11 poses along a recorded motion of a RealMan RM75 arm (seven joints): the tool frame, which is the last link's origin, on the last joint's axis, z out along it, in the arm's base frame.
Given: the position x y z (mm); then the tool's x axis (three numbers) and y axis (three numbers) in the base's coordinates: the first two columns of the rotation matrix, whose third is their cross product.
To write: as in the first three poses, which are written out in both.
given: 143 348 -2 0.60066 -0.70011 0.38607 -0.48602 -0.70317 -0.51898
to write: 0.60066 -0.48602 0.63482 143; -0.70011 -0.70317 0.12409 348; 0.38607 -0.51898 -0.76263 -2; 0 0 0 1
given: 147 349 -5 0.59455 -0.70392 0.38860 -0.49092 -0.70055 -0.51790
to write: 0.59455 -0.49092 0.63679 147; -0.70392 -0.70055 0.11715 349; 0.38860 -0.51790 -0.76208 -5; 0 0 0 1
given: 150 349 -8 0.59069 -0.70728 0.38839 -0.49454 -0.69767 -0.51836
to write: 0.59069 -0.49454 0.63759 150; -0.70728 -0.69767 0.11412 349; 0.38839 -0.51836 -0.76188 -8; 0 0 0 1
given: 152 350 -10 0.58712 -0.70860 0.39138 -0.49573 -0.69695 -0.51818
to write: 0.58712 -0.49573 0.63995 152; -0.70860 -0.69695 0.11022 350; 0.39138 -0.51818 -0.76047 -10; 0 0 0 1
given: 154 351 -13 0.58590 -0.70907 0.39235 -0.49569 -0.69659 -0.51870
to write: 0.58590 -0.49569 0.64110 154; -0.70907 -0.69659 0.10942 351; 0.39235 -0.51870 -0.75961 -13; 0 0 0 1
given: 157 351 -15 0.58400 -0.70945 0.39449 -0.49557 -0.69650 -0.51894
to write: 0.58400 -0.49557 0.64292 157; -0.70945 -0.69650 0.10756 351; 0.39449 -0.51894 -0.75834 -15; 0 0 0 1
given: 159 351 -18 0.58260 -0.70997 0.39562 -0.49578 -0.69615 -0.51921
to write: 0.58260 -0.49578 0.64403 159; -0.70997 -0.69615 0.10635 351; 0.39562 -0.51921 -0.75757 -18; 0 0 0 1
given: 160 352 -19 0.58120 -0.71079 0.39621 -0.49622 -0.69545 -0.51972
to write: 0.58120 -0.49622 0.64496 160; -0.71079 -0.69545 0.10545 352; 0.39621 -0.51972 -0.75690 -19; 0 0 0 1
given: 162 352 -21 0.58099 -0.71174 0.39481 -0.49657 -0.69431 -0.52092
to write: 0.58099 -0.49657 0.64488 162; -0.71174 -0.69431 0.10660 352; 0.39481 -0.52092 -0.75682 -21; 0 0 0 1
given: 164 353 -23 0.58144 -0.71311 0.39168 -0.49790 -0.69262 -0.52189
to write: 0.58144 -0.49790 0.64345 164; -0.71311 -0.69262 0.10843 353; 0.39168 -0.52189 -0.75777 -23; 0 0 0 1
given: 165 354 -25 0.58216 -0.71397 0.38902 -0.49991 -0.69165 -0.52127
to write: 0.58216 -0.49991 0.64124 165; -0.71397 -0.69165 0.10899 354; 0.38902 -0.52127 -0.75957 -25; 0 0 0 1
